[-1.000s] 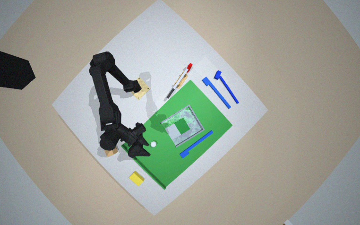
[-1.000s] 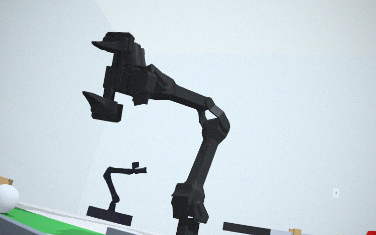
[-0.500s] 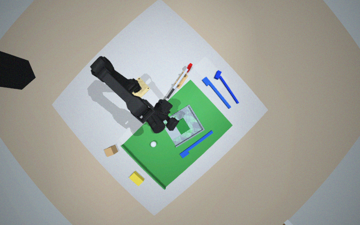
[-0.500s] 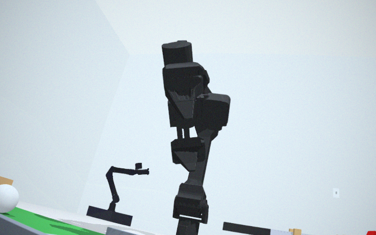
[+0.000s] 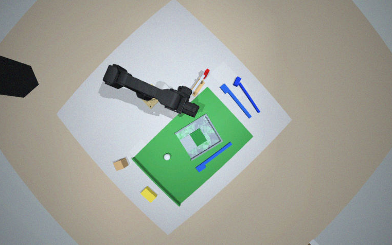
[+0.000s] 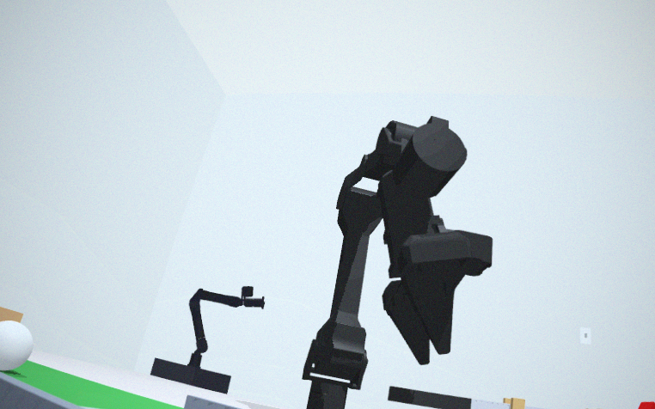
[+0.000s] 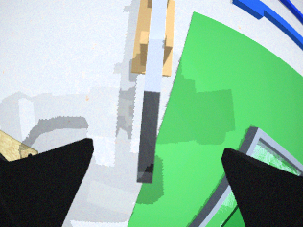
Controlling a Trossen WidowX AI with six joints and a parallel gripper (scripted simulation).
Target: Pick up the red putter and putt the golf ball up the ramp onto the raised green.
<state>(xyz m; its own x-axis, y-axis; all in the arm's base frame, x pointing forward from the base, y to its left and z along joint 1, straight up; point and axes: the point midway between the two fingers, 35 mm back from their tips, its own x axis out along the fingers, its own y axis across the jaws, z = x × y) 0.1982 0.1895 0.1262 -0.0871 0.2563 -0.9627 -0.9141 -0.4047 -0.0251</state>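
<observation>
My gripper tip is now 60 mm past the red putter, 100 mm to the right of it and 40 mm above it. Also, from my gripper tip: white golf ball 240 mm ahead, 310 mm to the right, 70 mm below; wooden rack 60 mm behind, 120 mm to the left, 70 mm below; tan block 110 mm ahead, 620 mm to the right, 70 mm below.
</observation>
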